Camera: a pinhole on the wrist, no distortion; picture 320 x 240 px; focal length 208.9 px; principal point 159.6 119.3 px. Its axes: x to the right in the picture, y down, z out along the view. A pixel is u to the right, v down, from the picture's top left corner.
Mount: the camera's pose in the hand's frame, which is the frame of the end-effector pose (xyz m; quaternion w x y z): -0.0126 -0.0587 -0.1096 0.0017 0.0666 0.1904 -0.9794
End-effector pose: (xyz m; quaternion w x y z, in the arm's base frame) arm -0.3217 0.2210 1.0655 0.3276 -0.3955 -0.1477 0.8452
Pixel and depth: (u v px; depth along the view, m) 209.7 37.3 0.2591
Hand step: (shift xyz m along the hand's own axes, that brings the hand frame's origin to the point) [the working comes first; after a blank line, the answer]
In the camera's frame: 0.0621 -0.1017 0.2591

-0.1107 -0.0597 0.1582
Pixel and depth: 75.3 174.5 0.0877
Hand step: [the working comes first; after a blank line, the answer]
In the camera's frame: -0.0354 0.0232 0.0877

0.0118 -0.1137 -0.0330
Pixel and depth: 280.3 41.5 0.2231
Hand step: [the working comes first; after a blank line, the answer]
In the camera's frame: 0.1289 -0.0831 0.2231

-0.1717 -0.0621 0.1094
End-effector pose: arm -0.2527 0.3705 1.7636 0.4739 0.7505 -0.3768 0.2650
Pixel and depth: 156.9 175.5 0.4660
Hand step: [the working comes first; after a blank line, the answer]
In the camera's frame: -0.0060 0.1254 0.4660

-0.0635 -0.3490 0.2725
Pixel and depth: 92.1 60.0 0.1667
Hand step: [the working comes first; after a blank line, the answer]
In the camera's frame: -0.0539 -0.0473 0.1667

0.0178 -0.0782 0.0682
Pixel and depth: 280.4 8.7 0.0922
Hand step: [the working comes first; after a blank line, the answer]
In the camera's frame: 0.0533 -0.0488 0.0922

-0.0788 -0.0467 -0.0137
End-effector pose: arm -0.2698 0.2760 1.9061 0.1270 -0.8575 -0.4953 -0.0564
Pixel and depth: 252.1 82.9 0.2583
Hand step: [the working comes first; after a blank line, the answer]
In the camera's frame: 0.1144 -0.0450 0.2583

-0.1608 -0.1108 0.1295
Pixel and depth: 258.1 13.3 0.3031
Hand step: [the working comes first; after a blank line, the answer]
In the camera's frame: 0.1429 -0.1538 0.3031

-0.1980 -0.0260 0.2074
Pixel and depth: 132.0 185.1 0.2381
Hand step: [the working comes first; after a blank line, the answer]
In the camera's frame: -0.0315 0.0750 0.2381

-0.0102 -0.2178 0.0853
